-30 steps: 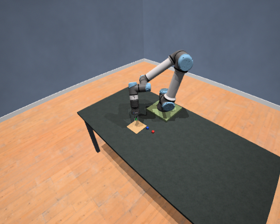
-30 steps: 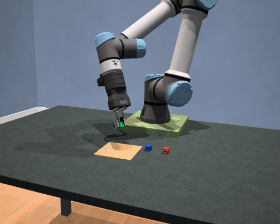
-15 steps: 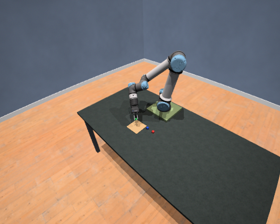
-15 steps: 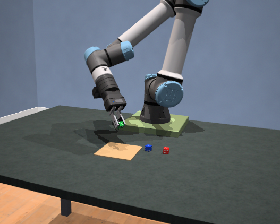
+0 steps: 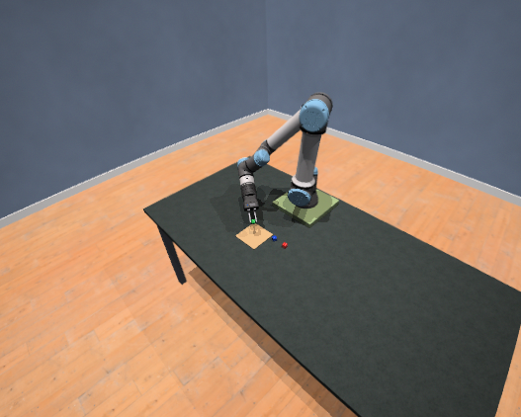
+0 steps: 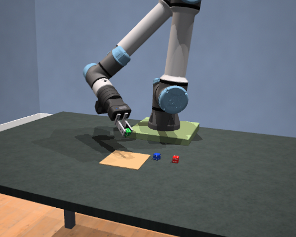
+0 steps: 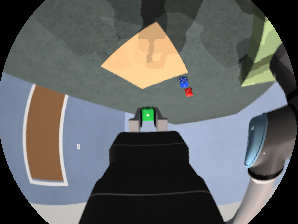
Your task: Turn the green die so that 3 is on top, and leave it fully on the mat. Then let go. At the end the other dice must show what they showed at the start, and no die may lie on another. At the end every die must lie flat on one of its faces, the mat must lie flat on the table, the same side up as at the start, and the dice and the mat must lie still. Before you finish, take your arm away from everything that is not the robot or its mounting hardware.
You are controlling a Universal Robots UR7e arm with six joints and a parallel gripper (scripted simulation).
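Now: the tan mat 110 mm below my hand. Also, from my hand: red die 170 mm to the left, 100 mm below, 60 mm behind; then green die 10 mm to the left, 10 mm below; then blue die 100 mm to the left, 100 mm below, 50 mm behind.
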